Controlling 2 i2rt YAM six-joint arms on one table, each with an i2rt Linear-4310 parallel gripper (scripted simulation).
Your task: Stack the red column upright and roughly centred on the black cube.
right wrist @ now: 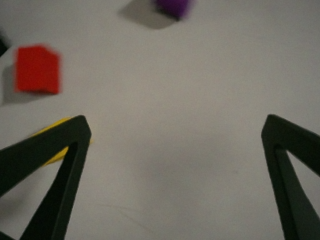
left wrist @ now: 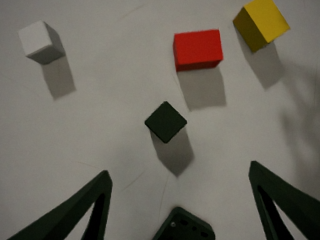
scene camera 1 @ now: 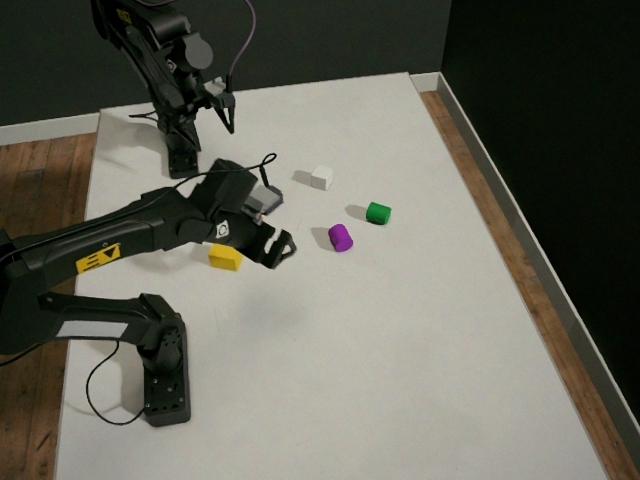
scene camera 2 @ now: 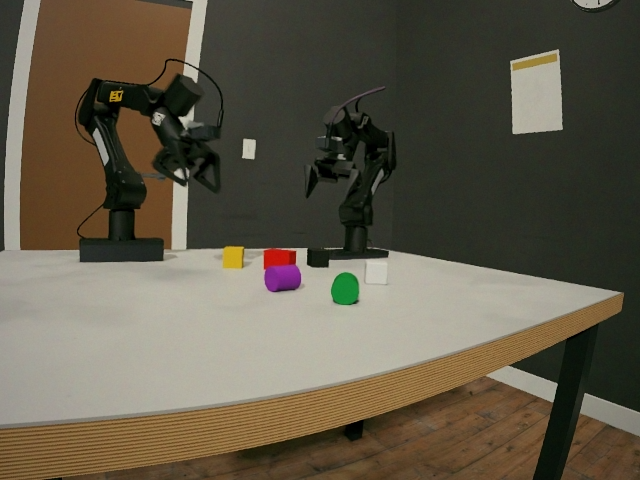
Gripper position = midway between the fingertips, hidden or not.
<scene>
In view: my left gripper (scene camera 1: 216, 142), my right gripper (scene camera 1: 274, 238), a red column (right wrist: 41, 64), a black cube (left wrist: 165, 121), a green cylinder (scene camera 2: 345, 289) and a purple cylinder (scene camera 2: 287, 277).
The red column shows as well in the left wrist view (left wrist: 197, 49). My left gripper is seen too in the left wrist view (left wrist: 177, 172). My right gripper shows as well in the right wrist view (right wrist: 172, 124) and in scene camera 2 (scene camera 2: 205, 189). The right wrist view misses the green cylinder: it is out of frame. The left wrist view does not show the green cylinder: it is out of frame.
</scene>
